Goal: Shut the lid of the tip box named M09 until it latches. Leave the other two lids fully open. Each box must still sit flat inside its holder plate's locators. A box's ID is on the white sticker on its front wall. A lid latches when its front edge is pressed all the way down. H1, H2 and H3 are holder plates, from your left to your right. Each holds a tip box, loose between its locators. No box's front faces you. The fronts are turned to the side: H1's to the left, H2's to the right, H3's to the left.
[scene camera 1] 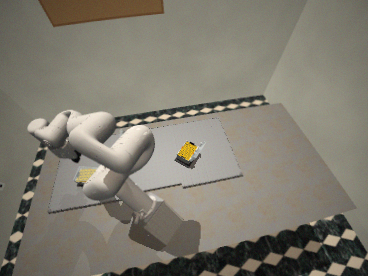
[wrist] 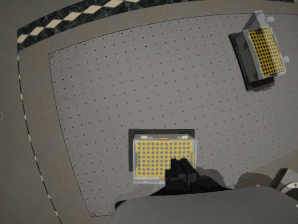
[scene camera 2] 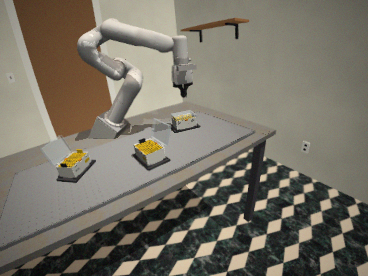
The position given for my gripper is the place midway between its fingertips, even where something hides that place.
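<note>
Wrist view: my gripper [wrist: 177, 170], a lid [wrist: 151, 157].
</note>
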